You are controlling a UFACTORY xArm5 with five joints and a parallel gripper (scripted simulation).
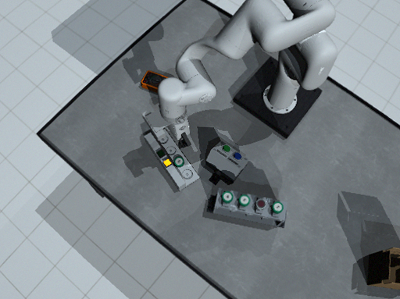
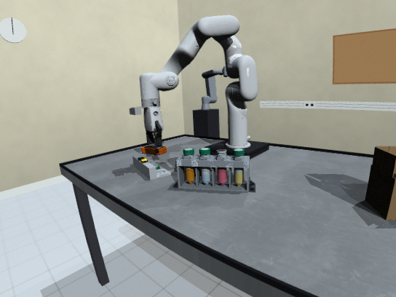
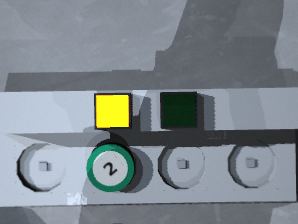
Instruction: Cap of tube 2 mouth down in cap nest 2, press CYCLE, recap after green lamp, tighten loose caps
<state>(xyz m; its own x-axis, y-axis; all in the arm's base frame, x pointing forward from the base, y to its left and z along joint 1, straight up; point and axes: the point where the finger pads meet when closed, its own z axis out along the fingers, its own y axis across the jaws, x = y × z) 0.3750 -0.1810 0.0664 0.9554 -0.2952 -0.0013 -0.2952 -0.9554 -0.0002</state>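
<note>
My hand is 36 cm to the right of the tube 2's threaded neck, 2 cm short of it and 1 cm below it. The rest, counted from my hand: key housing: 18 cm to the left, 6 cm behind, 5 cm below; then green key: 15 cm to the left, 8 cm behind, 4 cm below; then blue key: 20 cm to the left, 8 cm behind, 4 cm below.
</note>
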